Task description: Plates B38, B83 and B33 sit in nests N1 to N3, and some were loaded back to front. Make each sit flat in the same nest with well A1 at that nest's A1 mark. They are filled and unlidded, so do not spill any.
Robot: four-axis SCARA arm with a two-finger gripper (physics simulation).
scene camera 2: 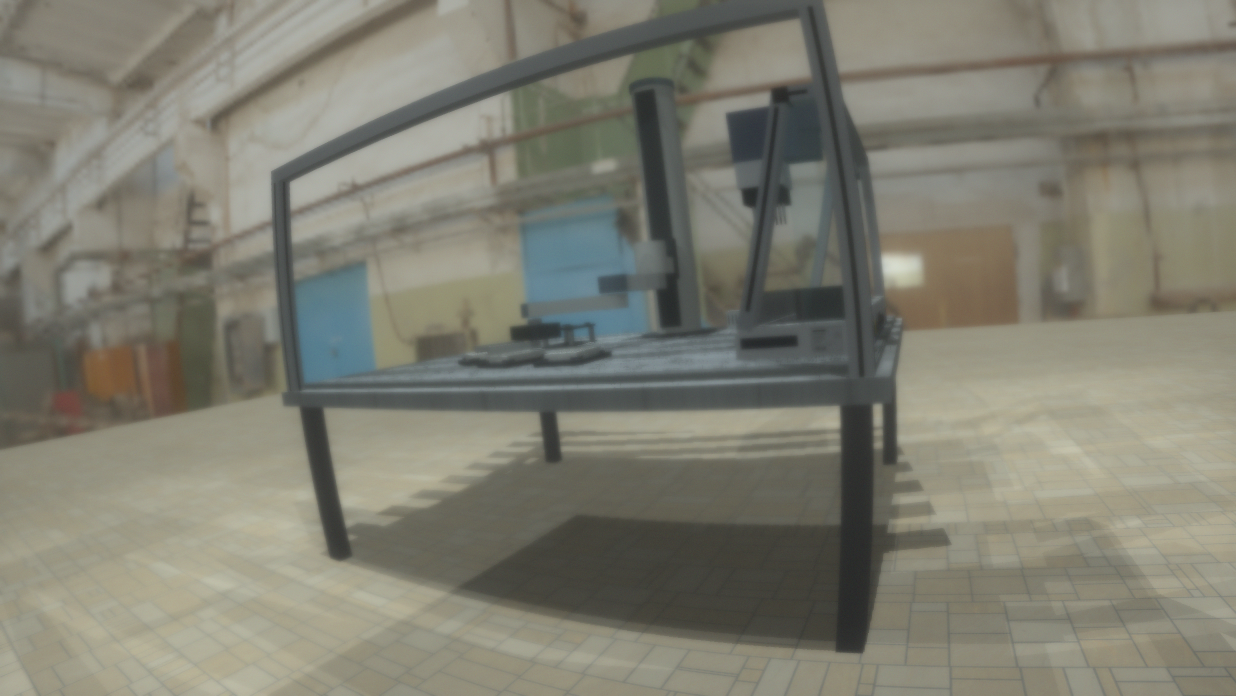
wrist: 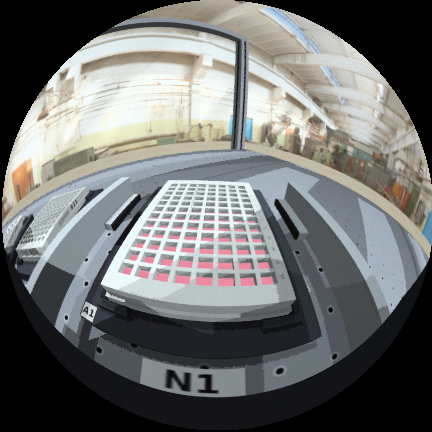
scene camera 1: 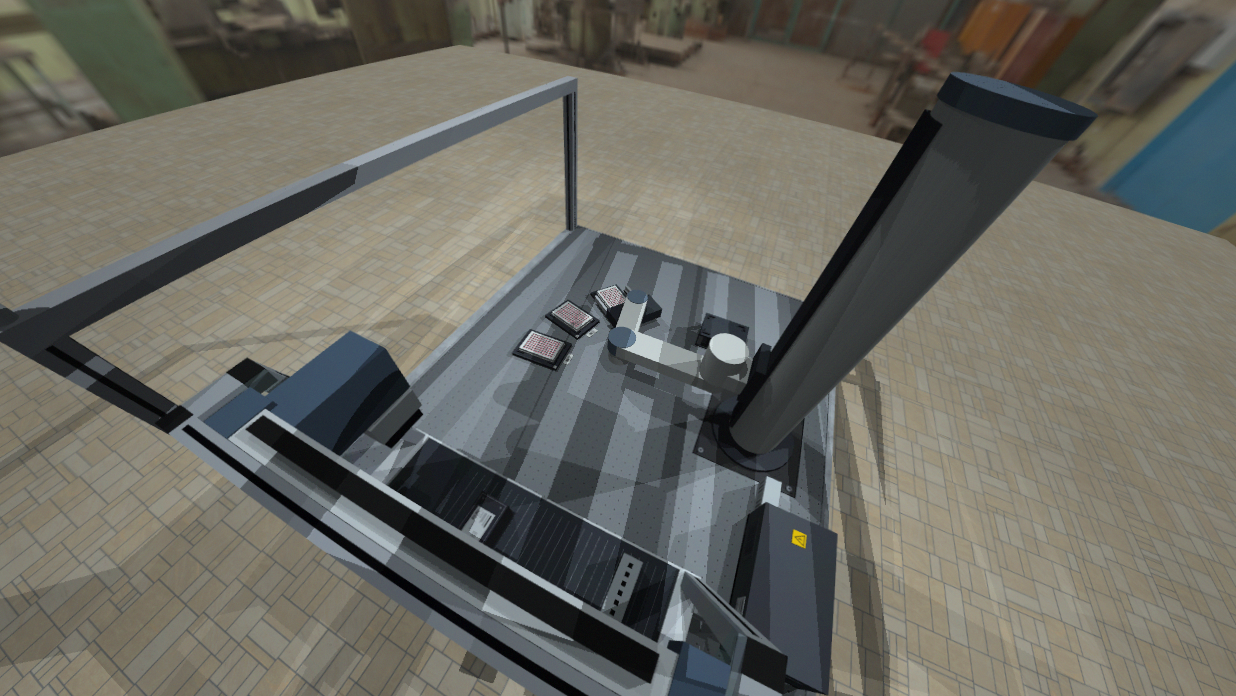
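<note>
My gripper (wrist: 205, 187) is open, with one finger at each side of the white plate (wrist: 200, 299) (scene camera 1: 611, 297) in nest N1 (wrist: 200, 336). Gaps show between both finger pads and the plate, which looks flat and holds pink liquid. The nest's A1 mark (wrist: 89, 312) is at its near left corner. Small print near the plate's right edge is unreadable, so I cannot tell where its well A1 is. The plate in N2 (scene camera 1: 571, 317) (wrist: 54, 220) and the plate in N3 (scene camera 1: 543, 346) (wrist: 13, 232) sit further left in the wrist view, with their A1 wells unreadable. Which plate number is where is unreadable.
The arm's pale links (scene camera 1: 661, 350) reach from the thick column (scene camera 1: 882, 276). A dark fixture (scene camera 1: 724, 328) stands near the arm's shoulder. A frame post (scene camera 1: 569, 159) (wrist: 240, 95) rises at the table corner. A blue-and-black machine (scene camera 1: 333, 393) and a dark deck (scene camera 1: 553, 527) stand along another side.
</note>
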